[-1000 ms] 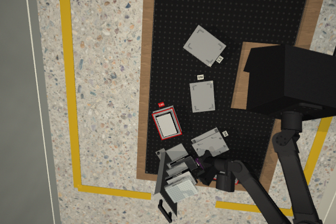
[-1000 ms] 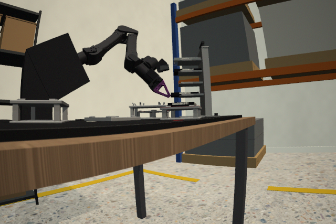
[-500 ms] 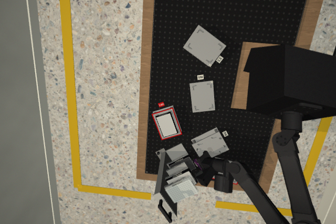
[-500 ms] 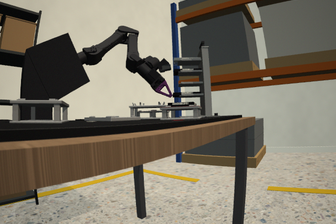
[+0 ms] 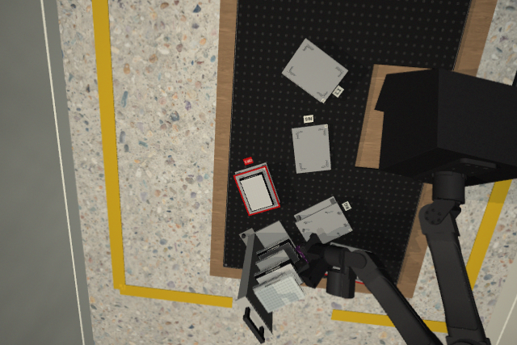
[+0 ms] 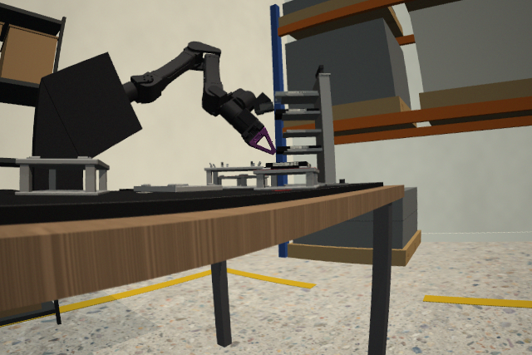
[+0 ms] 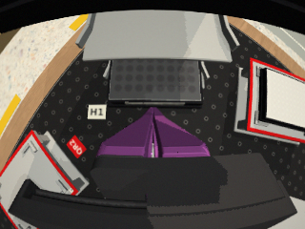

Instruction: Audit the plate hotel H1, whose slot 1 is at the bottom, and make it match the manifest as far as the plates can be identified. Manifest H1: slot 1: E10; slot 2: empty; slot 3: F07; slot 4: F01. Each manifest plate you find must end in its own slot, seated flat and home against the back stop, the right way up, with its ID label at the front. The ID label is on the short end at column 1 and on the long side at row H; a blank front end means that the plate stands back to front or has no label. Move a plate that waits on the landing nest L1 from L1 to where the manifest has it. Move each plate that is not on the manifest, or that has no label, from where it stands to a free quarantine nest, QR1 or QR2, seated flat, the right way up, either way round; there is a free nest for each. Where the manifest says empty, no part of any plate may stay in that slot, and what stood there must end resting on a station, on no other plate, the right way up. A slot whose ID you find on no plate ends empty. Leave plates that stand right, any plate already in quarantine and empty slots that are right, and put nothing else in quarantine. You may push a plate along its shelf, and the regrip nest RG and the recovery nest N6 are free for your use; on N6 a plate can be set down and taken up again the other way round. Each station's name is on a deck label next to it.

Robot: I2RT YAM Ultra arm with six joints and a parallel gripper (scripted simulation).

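Now: the regrip nest RG 8 cm behind my hand, 7 cm to the right of it and 5 cm below it. The rest, counted from my hand: H1 deck label: 4 cm behind, 9 cm to the left, 10 cm below; plate hotel H1: 12 cm ahead, 10 cm to the left, 5 cm above; white well plate: 6 cm ahead, 5 cm to the left, 16 cm above.
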